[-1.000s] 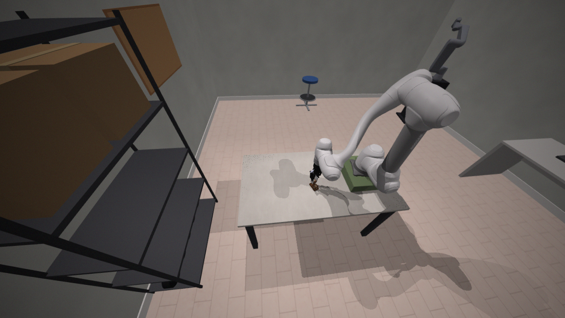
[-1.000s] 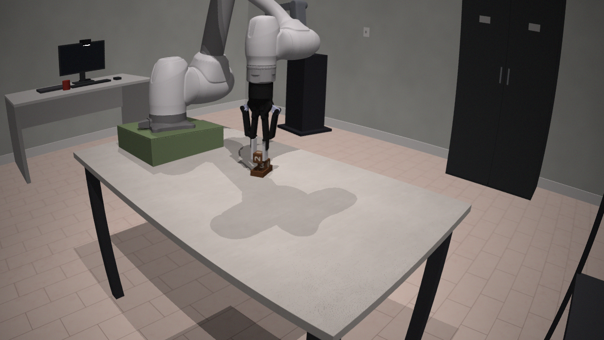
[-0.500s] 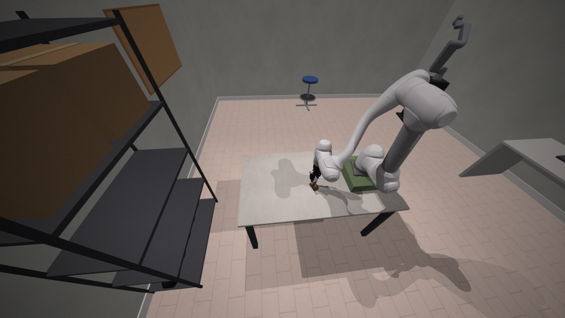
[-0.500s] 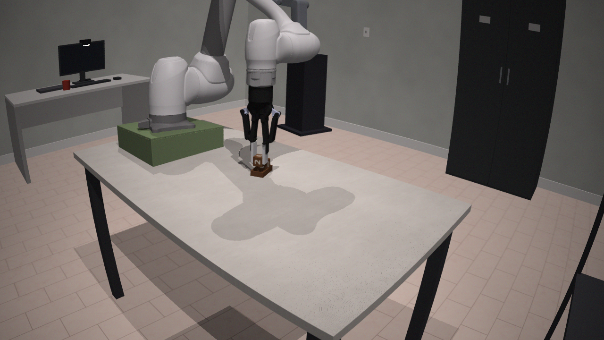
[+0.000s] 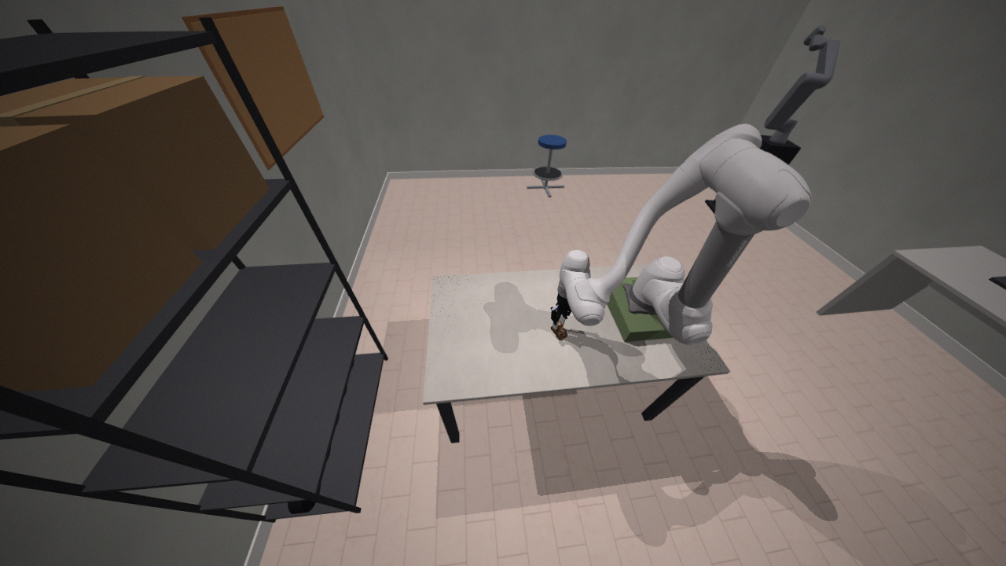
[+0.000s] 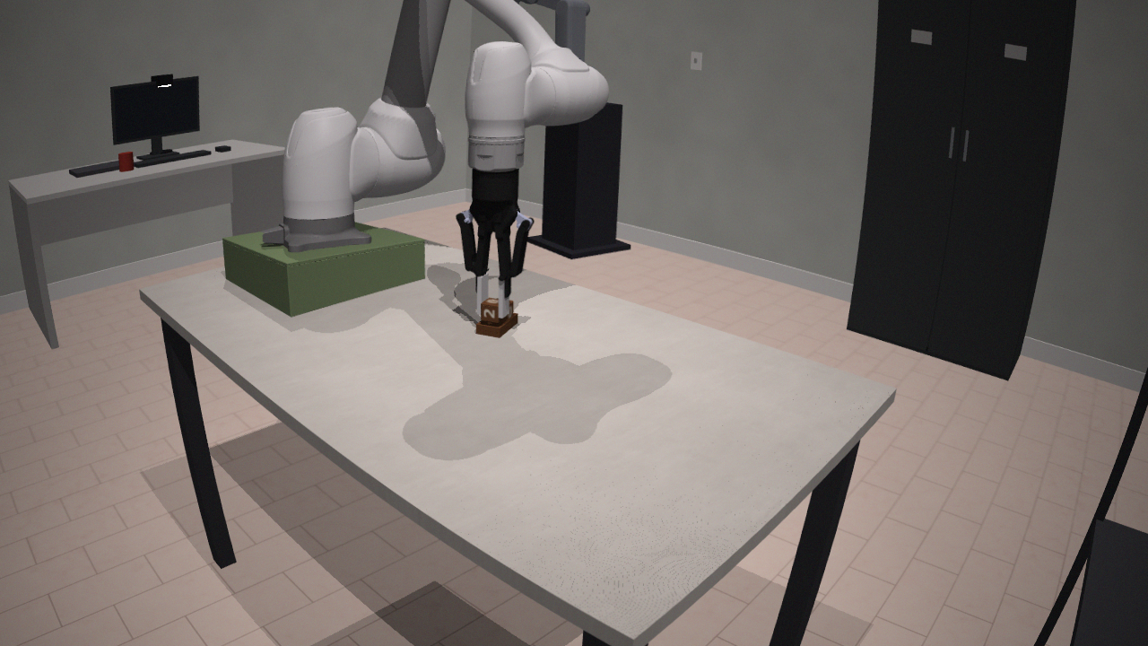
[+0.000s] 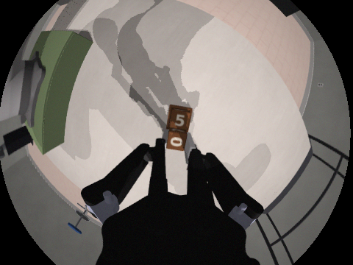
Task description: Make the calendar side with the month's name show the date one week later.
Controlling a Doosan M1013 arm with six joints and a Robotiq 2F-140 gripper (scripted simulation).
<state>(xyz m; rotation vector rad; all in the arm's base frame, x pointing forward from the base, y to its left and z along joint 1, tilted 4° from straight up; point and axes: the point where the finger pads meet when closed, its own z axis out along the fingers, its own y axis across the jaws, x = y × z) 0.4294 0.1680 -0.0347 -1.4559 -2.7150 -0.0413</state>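
Now: the brown cube 2 cm behind my hand, 3 cm to the left of it and 4 cm below it. The rest, counted from my hand: brown tray: 1 cm behind, 1 cm to the left, 6 cm below.
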